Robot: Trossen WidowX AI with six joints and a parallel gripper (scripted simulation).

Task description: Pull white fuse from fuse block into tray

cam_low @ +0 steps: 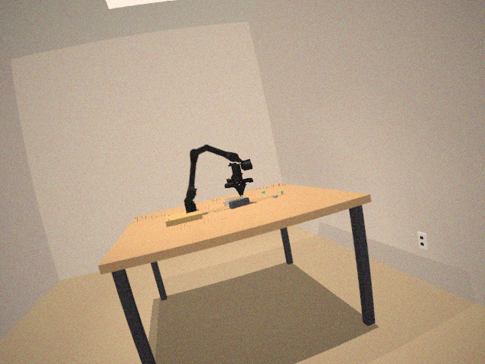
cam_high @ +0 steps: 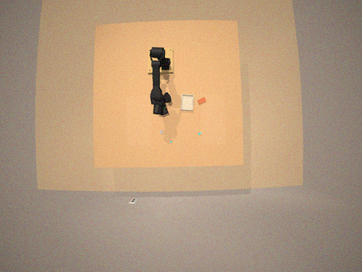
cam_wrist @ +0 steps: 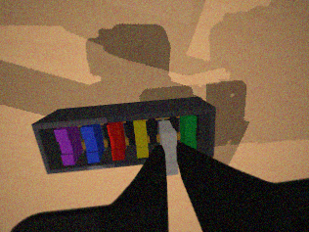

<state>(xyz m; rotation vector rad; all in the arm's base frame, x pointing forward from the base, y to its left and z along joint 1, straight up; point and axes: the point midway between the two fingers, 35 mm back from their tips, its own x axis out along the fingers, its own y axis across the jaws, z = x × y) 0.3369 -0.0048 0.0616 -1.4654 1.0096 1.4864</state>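
Now: the yellow fuse 40 mm below my gripper tip, 20 mm behind it and 10 mm to the right of it. Round my gripper tip: red fuse (40 mm below, 30 mm behind, 10 mm to the right); green fuse (40 mm below, 20 mm ahead, 10 mm to the left); white fuse (10 mm below).
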